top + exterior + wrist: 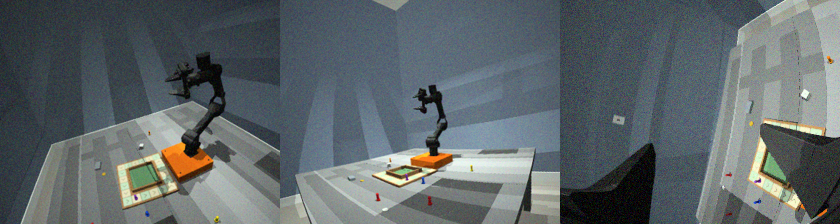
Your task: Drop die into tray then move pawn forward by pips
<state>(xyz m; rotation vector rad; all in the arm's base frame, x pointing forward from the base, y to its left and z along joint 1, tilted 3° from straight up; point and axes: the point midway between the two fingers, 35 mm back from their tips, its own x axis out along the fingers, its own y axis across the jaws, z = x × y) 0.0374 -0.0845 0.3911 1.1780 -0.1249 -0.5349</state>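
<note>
Now: gripper tip 43 cm above the white die, 19 cm to the left of it and 13 cm short of it. The rest, counted from my gripper tip: green dice tray 44 cm below, 22 cm ahead, 5 cm to the left; purple pawn 42 cm below, 31 cm ahead, 15 cm to the left; orange piece 43 cm below, 29 cm to the right, 1 cm ahead.
</note>
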